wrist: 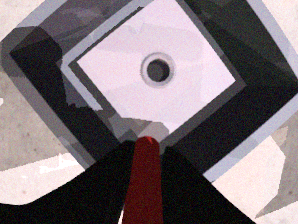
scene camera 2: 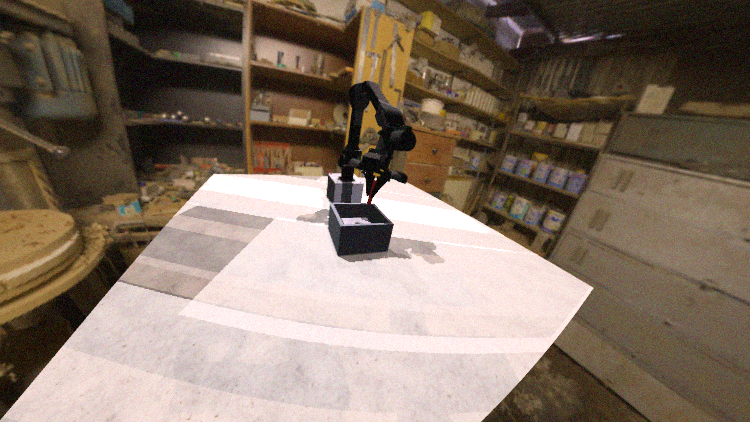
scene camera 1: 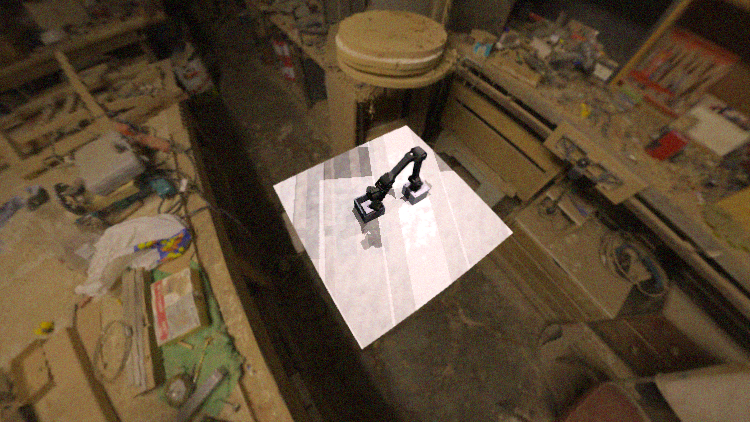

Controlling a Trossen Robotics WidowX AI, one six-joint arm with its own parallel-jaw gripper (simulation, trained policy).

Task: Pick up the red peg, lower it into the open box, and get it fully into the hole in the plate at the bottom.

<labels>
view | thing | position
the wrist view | my gripper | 148,152
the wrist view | dark box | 216,137
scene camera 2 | my gripper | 369,196
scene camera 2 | dark box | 349,239
</labels>
